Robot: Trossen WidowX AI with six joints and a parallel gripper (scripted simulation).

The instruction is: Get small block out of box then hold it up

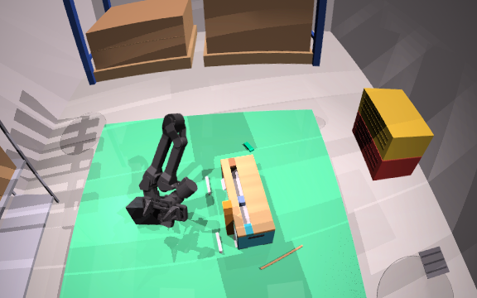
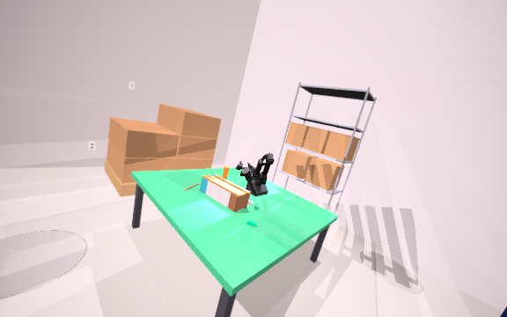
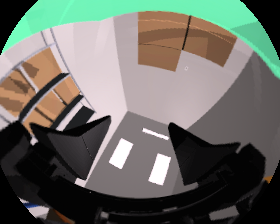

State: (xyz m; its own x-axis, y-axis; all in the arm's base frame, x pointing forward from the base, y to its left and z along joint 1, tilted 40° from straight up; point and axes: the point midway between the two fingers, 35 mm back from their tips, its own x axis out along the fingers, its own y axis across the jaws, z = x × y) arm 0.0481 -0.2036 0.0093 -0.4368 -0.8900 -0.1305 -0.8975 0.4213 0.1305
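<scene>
My gripper tip is 330 mm short of the small block, 130 mm to the right of it and 160 mm above it. The rest, counted from my gripper tip: thin wooden rod 450 mm ahead, 120 mm to the right, 240 mm below; then wooden box 310 mm ahead, 140 mm to the left, 180 mm below; then orange bar 270 mm ahead, 40 mm to the left, 140 mm below.
</scene>
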